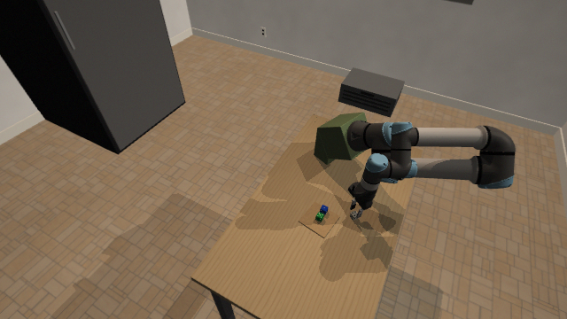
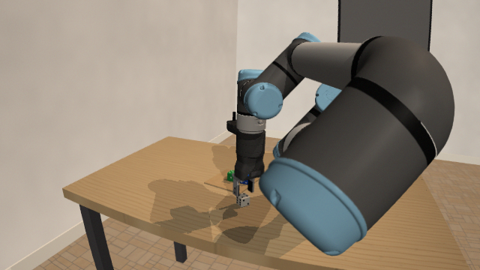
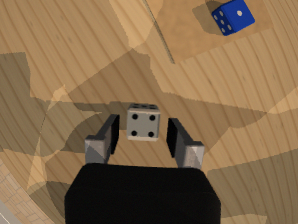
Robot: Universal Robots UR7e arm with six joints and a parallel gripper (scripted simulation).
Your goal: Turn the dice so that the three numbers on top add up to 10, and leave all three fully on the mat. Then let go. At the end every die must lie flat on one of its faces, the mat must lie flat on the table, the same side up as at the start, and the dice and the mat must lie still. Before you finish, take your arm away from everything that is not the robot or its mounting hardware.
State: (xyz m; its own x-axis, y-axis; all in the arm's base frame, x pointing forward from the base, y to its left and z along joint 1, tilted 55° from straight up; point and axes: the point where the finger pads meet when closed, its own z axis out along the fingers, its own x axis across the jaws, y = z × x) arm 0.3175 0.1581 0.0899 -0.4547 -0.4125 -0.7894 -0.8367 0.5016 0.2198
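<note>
My gripper is now 4 cm above the white die. The rest, counted from my hand: tan mat 11 cm ahead, 12 cm to the right, 5 cm below; blue die 6 cm ahead, 13 cm to the right, 4 cm below; green die 11 cm ahead, 12 cm to the right, 4 cm below.
</note>
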